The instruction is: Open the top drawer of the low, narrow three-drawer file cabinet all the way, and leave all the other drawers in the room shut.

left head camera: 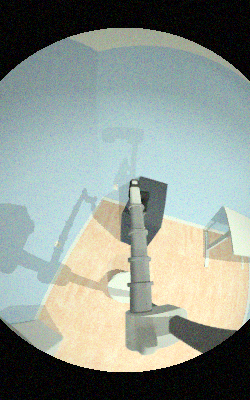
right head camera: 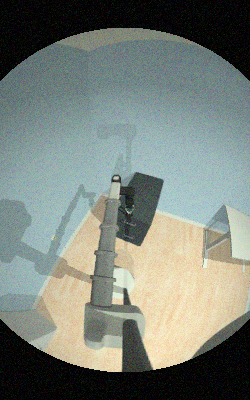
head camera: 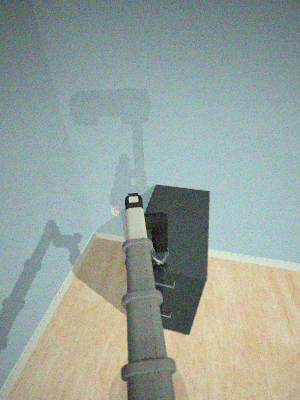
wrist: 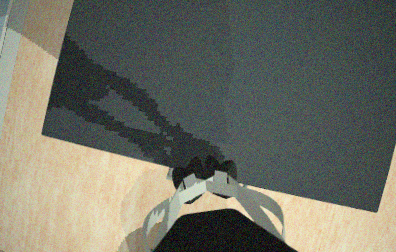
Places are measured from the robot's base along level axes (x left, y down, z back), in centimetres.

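Pixels of known places: gripper, fingertip midpoint: [right head camera: 128,215] [head camera: 160,269] [wrist: 203,170]; robot's base at its link origin: [left head camera: 124,286] [right head camera: 117,281].
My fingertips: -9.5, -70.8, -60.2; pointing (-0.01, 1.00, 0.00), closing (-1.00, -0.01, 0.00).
Note:
Ahead of a thing's pixels: the offset from my fingertips to its top centre, as dx, dy, dz. "*": to the spot under its first point.
The low, dark grey file cabinet [head camera: 190,225] [left head camera: 157,200] [right head camera: 149,195] [wrist: 300,100] stands near the wall. Its drawers look shut. Two of its handles, the middle one {* -5.4, +7.1, +4.3} [head camera: 173,284] and the lower one {* -4.9, +40.9, +5.3} [head camera: 169,316], show below my gripper in the head camera view. My gripper [head camera: 160,262] [right head camera: 129,212] [wrist: 203,170] is shut, its fingertips close together at the cabinet's top front edge. In the wrist view a small piece of the top drawer's handle {* +4.1, +7.0, +1.4} [wrist: 170,173] shows left of the fingertips; the fingers hide the rest. I see nothing gripped between them.
The blue wall [head camera: 240,125] rises behind the cabinet, and another wall with an outlet [head camera: 114,210] is to its left. A white round-topped object [left head camera: 119,287] [right head camera: 125,281] is on the floor beside the arm. A white table-like piece [left head camera: 240,235] [right head camera: 240,235] stands at the right.

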